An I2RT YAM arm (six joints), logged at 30 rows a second.
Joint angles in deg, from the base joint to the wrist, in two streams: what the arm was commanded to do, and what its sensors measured. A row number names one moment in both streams.
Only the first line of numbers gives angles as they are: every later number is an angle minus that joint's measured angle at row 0.
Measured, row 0: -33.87, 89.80, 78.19, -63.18, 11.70, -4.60
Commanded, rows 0 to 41: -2.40, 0.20, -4.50, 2.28, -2.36, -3.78; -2.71, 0.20, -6.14, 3.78, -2.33, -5.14; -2.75, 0.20, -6.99, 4.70, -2.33, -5.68; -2.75, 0.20, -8.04, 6.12, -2.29, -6.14; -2.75, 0.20, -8.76, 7.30, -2.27, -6.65; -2.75, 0.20, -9.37, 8.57, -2.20, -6.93; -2.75, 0.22, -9.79, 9.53, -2.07, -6.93; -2.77, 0.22, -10.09, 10.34, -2.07, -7.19; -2.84, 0.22, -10.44, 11.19, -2.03, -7.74; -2.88, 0.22, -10.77, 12.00, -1.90, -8.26; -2.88, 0.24, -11.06, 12.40, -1.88, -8.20; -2.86, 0.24, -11.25, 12.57, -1.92, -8.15; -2.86, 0.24, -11.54, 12.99, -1.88, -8.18; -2.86, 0.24, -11.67, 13.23, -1.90, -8.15; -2.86, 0.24, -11.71, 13.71, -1.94, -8.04; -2.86, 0.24, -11.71, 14.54, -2.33, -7.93; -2.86, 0.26, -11.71, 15.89, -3.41, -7.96; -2.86, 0.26, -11.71, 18.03, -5.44, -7.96; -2.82, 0.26, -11.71, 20.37, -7.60, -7.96; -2.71, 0.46, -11.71, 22.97, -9.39, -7.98; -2.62, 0.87, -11.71, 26.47, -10.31, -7.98; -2.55, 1.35, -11.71, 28.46, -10.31, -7.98; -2.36, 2.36, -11.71, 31.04, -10.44, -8.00; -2.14, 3.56, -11.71, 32.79, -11.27, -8.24; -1.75, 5.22, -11.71, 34.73, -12.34, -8.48; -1.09, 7.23, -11.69, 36.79, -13.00, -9.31; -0.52, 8.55, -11.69, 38.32, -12.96, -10.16; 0.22, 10.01, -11.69, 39.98, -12.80, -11.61; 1.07, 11.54, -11.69, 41.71, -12.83, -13.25; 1.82, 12.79, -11.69, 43.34, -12.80, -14.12; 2.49, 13.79, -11.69, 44.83, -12.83, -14.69; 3.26, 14.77, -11.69, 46.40, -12.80, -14.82; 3.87, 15.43, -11.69, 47.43, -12.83, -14.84; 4.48, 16.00, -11.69, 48.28, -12.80, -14.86; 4.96, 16.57, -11.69, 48.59, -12.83, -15.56; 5.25, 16.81, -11.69, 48.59, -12.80, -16.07; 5.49, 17.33, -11.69, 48.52, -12.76, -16.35; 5.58, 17.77, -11.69, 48.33, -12.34, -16.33; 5.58, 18.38, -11.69, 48.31, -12.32, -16.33; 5.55, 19.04, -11.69, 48.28, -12.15, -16.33; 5.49, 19.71, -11.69, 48.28, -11.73, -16.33; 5.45, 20.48, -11.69, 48.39, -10.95, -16.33
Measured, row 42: 5.62, 17.68, -11.76, 48.37, -11.82, -15.21
